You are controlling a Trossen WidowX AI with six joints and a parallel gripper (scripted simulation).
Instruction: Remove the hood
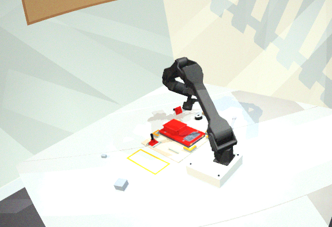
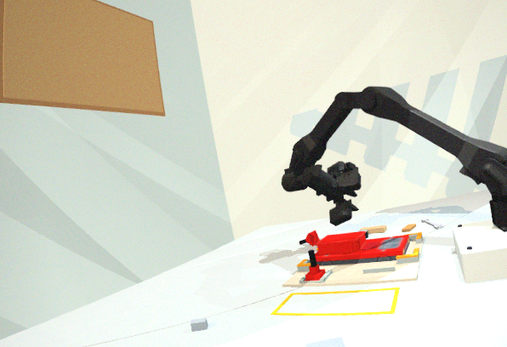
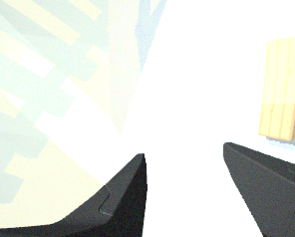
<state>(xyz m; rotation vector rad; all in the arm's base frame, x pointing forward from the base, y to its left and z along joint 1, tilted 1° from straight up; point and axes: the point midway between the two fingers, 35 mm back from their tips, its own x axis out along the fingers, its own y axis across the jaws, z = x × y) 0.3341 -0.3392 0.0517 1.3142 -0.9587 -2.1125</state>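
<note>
My gripper tip is now 1 cm short of the hood, 24 cm to the right of it and 5 cm above it. From my gripper tip the other things lie so: black wheel (1 cm behind, 8 cm to the left, 8 cm below); metal tool (20 cm behind, 6 cm to the left, 8 cm below).
</note>
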